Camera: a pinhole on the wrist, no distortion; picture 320 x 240 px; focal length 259.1 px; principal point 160.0 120.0 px. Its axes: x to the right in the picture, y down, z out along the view. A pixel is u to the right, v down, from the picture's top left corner.
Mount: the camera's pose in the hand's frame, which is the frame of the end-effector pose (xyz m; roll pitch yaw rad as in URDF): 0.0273 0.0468 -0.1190 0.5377 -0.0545 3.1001
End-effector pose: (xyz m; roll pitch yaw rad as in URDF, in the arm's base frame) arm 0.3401 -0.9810 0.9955 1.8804 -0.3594 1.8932
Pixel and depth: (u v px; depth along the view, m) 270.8 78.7 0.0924
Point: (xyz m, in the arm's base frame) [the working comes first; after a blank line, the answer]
In the camera's frame: 0.0395 -0.0147 0.0924

0.3453 -1.0282 1.1028
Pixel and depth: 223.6 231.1 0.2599
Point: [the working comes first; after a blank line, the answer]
In the camera's frame: 0.0638 0.1114 0.2599

0.5228 -0.9511 1.0186
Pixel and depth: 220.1 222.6 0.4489
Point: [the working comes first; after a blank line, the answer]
In the camera's frame: 0.1041 0.1778 0.4489

0.7197 -0.9050 0.9888
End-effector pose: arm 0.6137 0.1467 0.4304 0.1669 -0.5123 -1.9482
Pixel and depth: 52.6 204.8 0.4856
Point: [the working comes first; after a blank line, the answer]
In the camera's frame: -0.2013 0.1589 0.4856

0.6804 0.0809 0.8955
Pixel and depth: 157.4 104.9 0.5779
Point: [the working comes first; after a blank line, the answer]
In the camera's frame: -0.0058 -0.0337 0.5779

0.9493 0.1647 0.8282
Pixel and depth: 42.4 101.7 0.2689
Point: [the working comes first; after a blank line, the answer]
In the camera's frame: -0.1220 -0.0190 0.2689

0.7469 0.0035 0.6226
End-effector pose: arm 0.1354 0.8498 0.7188 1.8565 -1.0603 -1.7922
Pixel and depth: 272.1 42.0 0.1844
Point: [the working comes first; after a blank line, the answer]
In the camera's frame: 0.0798 -0.0555 0.1844

0.1072 1.0366 0.7723
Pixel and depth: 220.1 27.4 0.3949
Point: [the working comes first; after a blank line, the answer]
In the camera's frame: 0.0916 -0.1411 0.3949

-0.0457 1.1905 0.8412
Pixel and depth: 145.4 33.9 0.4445
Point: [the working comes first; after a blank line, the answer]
In the camera's frame: -0.0250 -0.1477 0.4445

-0.0934 1.1553 0.9535
